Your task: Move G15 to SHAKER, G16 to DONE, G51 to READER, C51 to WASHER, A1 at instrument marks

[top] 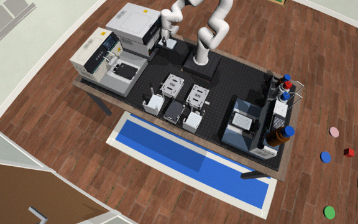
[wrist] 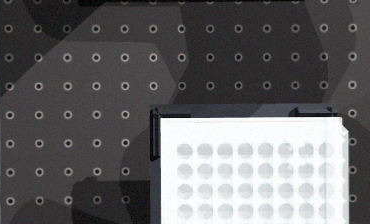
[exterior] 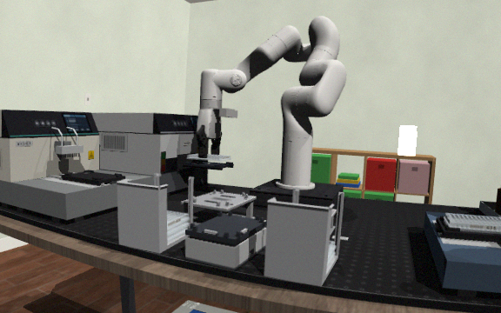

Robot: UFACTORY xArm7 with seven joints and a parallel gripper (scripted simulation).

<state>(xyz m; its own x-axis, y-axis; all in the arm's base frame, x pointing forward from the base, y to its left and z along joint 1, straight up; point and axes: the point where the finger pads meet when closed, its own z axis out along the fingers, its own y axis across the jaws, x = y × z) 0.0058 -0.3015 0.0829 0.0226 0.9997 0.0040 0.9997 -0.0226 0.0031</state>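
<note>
The reader's dark tray lies 30 mm below my hand. From my hand the other things lie so: washer 430 mm to the right, 360 mm ahead, 40 mm below; washer nest 370 mm ahead, 190 mm to the right, 50 mm below; DONE label 420 mm ahead, 140 mm below, 130 mm to the left.
</note>
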